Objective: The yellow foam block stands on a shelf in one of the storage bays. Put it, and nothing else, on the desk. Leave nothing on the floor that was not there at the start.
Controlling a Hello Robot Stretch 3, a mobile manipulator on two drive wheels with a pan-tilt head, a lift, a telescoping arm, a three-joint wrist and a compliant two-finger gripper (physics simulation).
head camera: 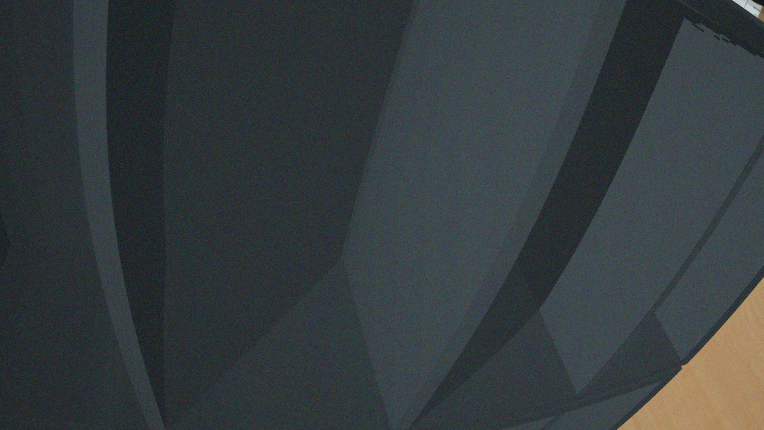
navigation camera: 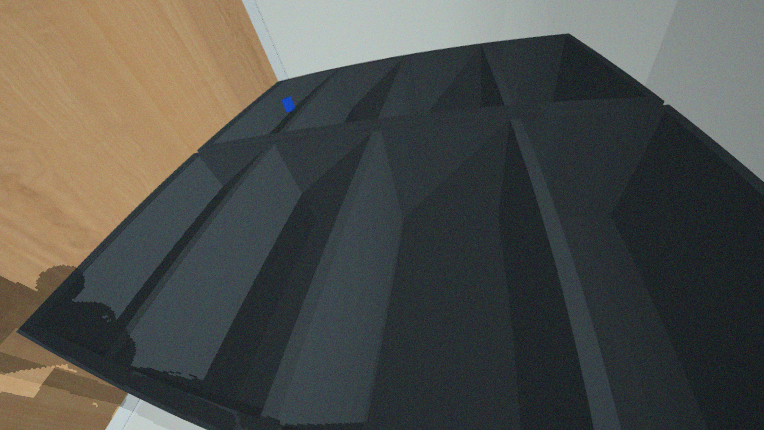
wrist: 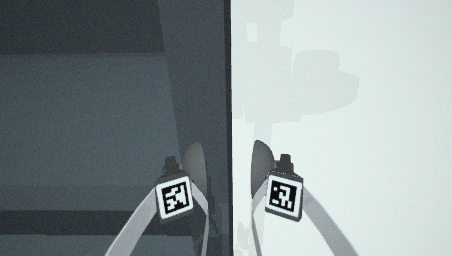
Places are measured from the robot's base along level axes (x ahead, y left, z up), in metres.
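Where they show: gripper, fingertip midpoint: [wrist: 227, 160].
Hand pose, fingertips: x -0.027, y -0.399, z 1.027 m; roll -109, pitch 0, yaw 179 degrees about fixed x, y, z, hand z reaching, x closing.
Note:
After its pixels a point has its place.
My gripper [wrist: 227, 160] {x -0.027, y -0.399, z 1.027 m} is open in the wrist view, with no object between its fingertips. Its left fingertip is in front of the dark shelf unit's edge panel [wrist: 200, 75] {x -0.010, y -0.411, z 1.090 m}, and its right fingertip is in front of a pale wall. The gripper does not show in the head or navigation view. Dark storage shelving [head camera: 256, 133] {x 0.502, y -0.894, z 1.224 m} [navigation camera: 449, 122] {x 0.857, y -0.458, z 1.227 m} fills much of the head and navigation views, with several shelves and a divider between bays. The yellow foam block does not show in these views. I cannot make out the desk.
A small blue block [navigation camera: 288, 104] {x 1.647, y -0.630, z 0.116 m} is on a shelf in the far bay in the navigation view. Wooden floor [head camera: 727, 368] {x 0.770, y -0.340, z 0.000 m} [navigation camera: 133, 80] {x 0.887, y -0.075, z 0.000 m} runs along the shelving. A pale wall [navigation camera: 427, 24] {x 1.844, y -0.367, z 1.116 m} [wrist: 390, 175] {x -0.575, y -0.851, z 0.585 m} stands beside the unit. Shadows fall on floor, shelving and wall.

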